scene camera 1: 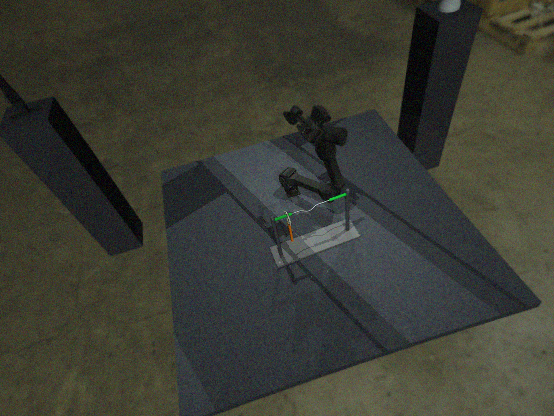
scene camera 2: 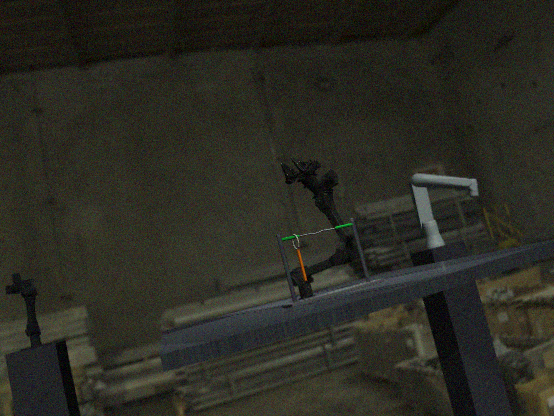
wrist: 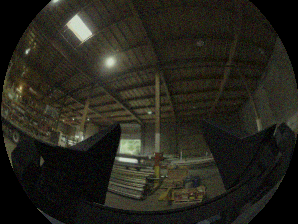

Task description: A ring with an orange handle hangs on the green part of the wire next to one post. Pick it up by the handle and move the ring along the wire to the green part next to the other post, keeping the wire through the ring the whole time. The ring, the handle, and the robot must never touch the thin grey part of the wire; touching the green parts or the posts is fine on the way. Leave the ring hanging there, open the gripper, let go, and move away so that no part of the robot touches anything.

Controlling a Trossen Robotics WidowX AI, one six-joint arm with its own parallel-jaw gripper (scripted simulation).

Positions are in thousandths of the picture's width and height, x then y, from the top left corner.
Labels:
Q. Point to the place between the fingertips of my gripper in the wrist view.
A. At 545, 560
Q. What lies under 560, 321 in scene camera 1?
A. My gripper.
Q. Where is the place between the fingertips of my gripper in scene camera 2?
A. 517, 386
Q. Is my gripper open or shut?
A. Open.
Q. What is my gripper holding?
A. Nothing.

